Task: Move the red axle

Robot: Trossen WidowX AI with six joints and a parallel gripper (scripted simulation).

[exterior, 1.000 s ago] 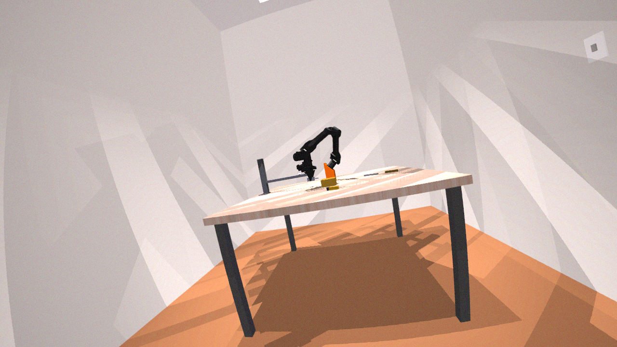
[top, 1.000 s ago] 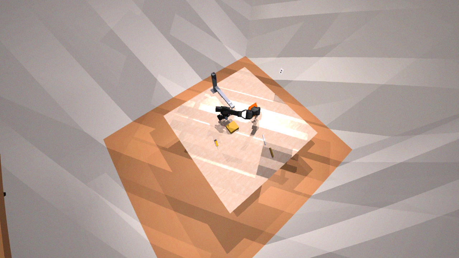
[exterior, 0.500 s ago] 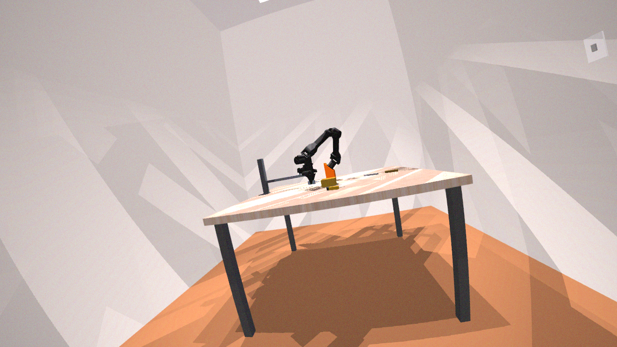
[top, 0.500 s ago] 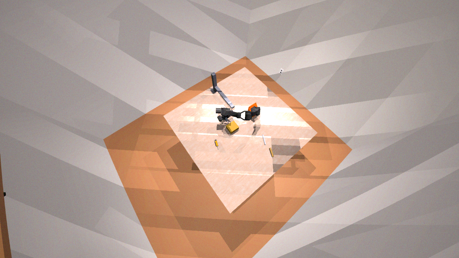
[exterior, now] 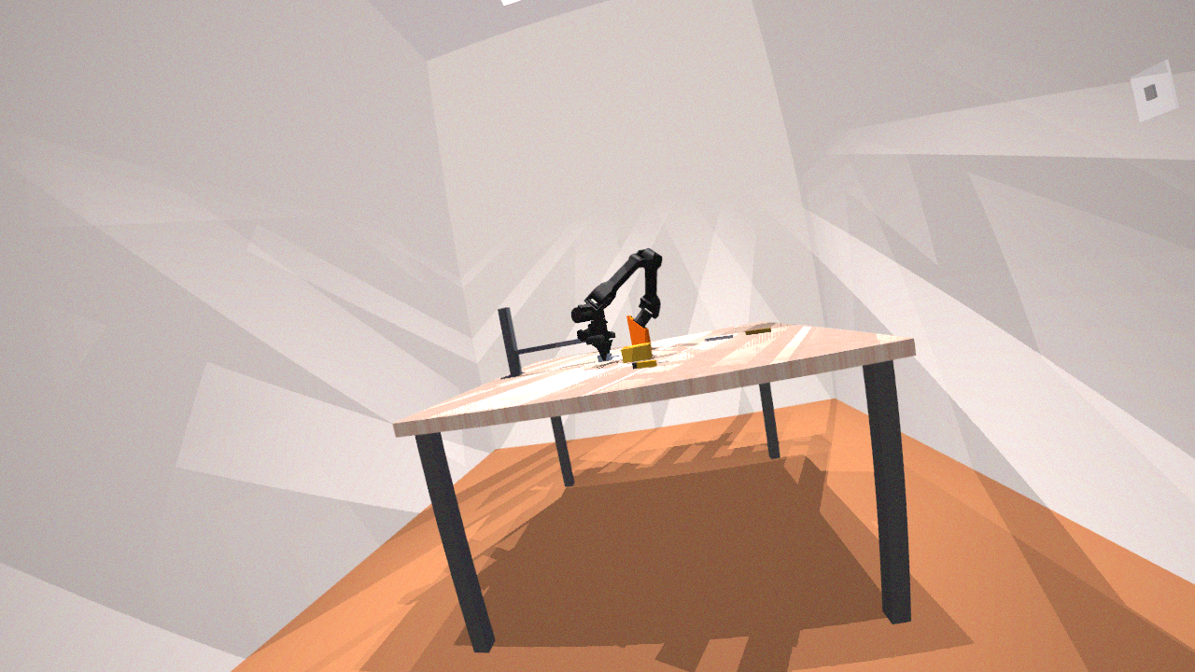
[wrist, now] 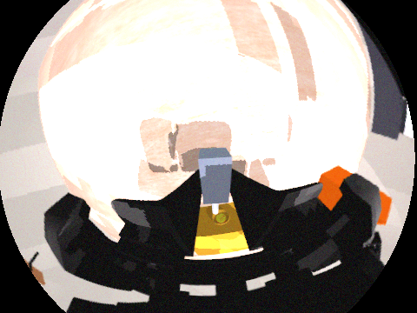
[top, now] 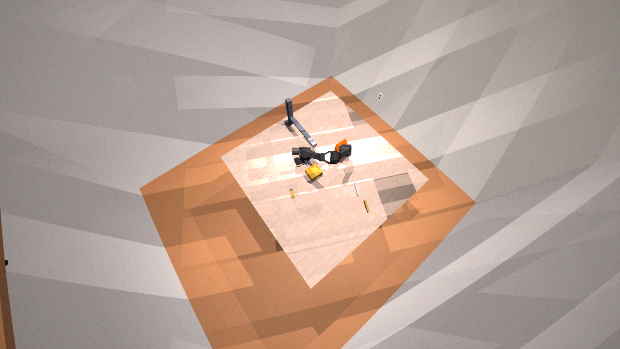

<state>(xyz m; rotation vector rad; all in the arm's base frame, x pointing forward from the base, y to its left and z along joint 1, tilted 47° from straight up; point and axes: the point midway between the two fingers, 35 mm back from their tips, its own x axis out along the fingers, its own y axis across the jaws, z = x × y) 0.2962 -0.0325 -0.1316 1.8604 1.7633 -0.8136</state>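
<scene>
Right now my gripper tip is 12 cm to the right of the yellow beam and 1 cm below it. From my gripper tip the other things lie so: orange bar: 60 cm to the left, 18 cm behind, 1 cm below; then thin pale rod: 44 cm to the left, 21 cm behind, 1 cm below; then small block: 2 cm to the left, 1 cm above.
</scene>
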